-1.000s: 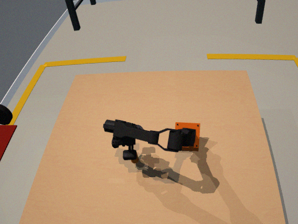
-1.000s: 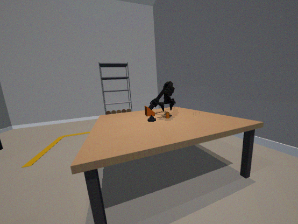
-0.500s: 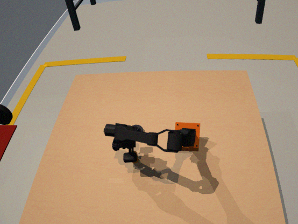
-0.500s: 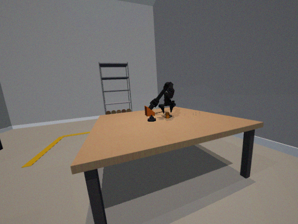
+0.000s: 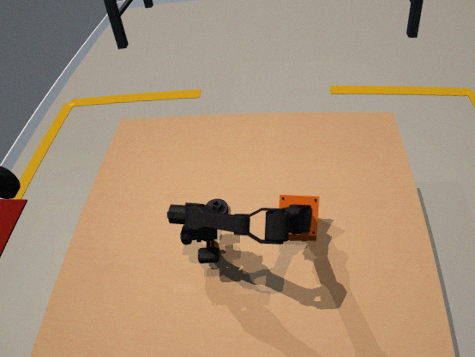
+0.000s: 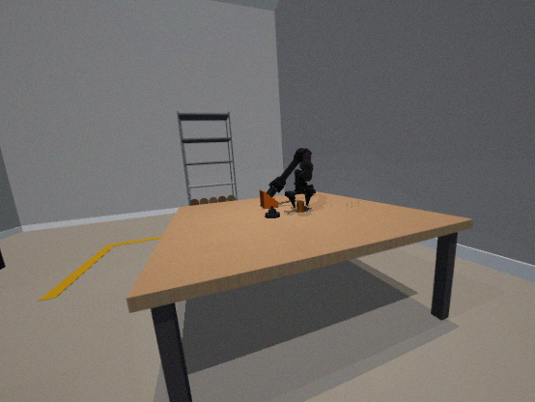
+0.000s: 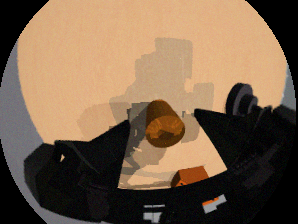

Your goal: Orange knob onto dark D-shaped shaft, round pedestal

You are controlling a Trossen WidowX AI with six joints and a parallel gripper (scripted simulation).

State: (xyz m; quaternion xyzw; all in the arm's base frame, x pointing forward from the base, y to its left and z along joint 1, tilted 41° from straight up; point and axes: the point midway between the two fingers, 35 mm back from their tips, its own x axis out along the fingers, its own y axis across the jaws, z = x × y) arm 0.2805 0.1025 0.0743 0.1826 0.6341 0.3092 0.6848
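My gripper tip is right at the orange knob. The rest, counted from my gripper tip: pedestal: 3 cm ahead, 19 cm to the right.
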